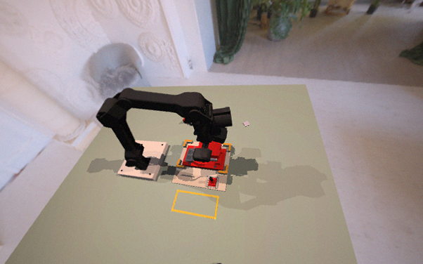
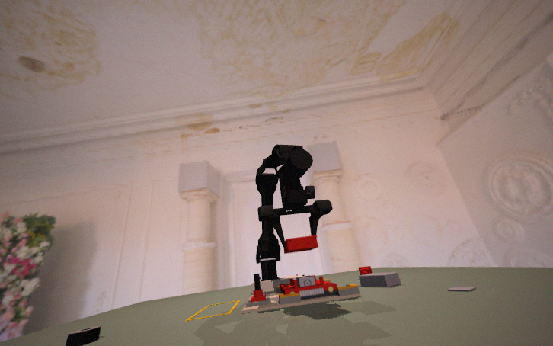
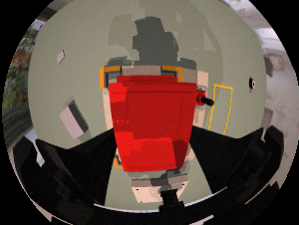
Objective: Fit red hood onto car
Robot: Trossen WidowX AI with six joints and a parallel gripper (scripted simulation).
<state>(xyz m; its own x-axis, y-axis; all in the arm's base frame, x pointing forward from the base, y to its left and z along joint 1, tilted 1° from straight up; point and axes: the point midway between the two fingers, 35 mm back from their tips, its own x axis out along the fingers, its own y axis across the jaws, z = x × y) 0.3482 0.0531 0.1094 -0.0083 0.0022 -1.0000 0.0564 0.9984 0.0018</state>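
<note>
Right now my gripper tip is 10 mm to the right of the grey engine block and 90 mm above it. From my gripper tip the other things lie so: small grey tile 160 mm ahead, 230 mm to the left, 110 mm below; then red hood right at my gripper tip.
</note>
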